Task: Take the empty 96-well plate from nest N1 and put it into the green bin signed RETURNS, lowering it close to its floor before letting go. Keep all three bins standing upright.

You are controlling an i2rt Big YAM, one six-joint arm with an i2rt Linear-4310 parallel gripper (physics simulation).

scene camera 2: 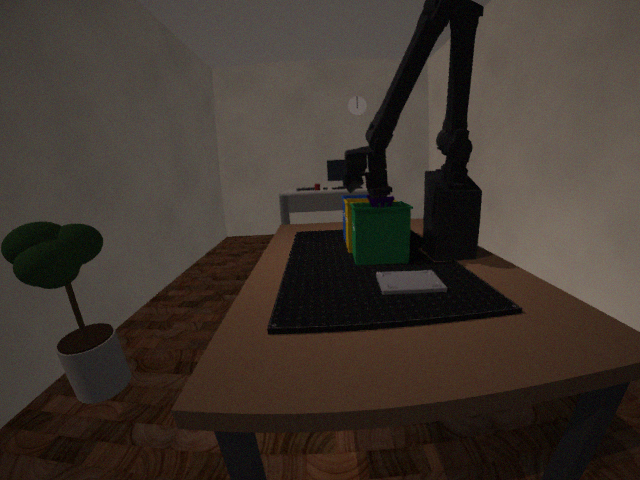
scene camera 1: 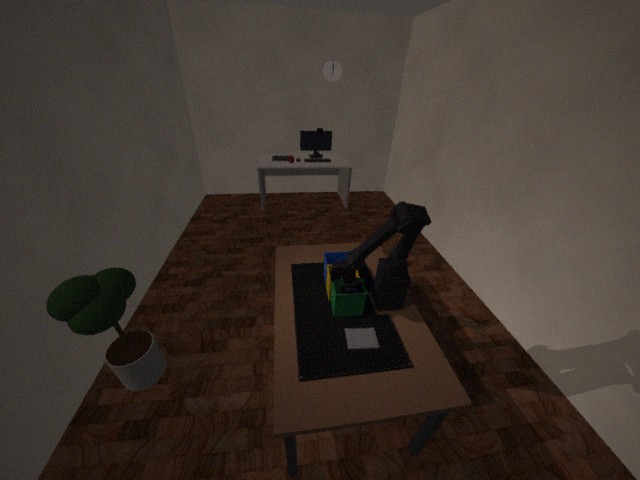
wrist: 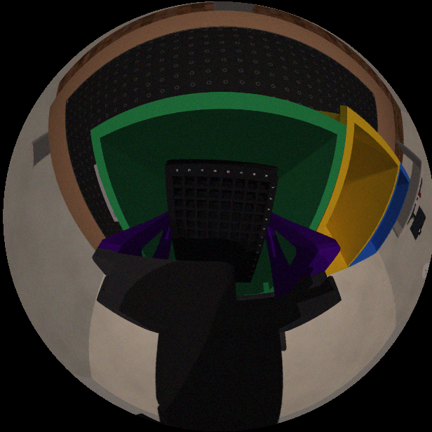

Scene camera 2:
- green bin: 381,235
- pale nest: 408,282
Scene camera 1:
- green bin: 343,305
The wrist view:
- my gripper: 218,216
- green bin: 131,149
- black 96-well plate: 219,210
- yellow bin: 368,172
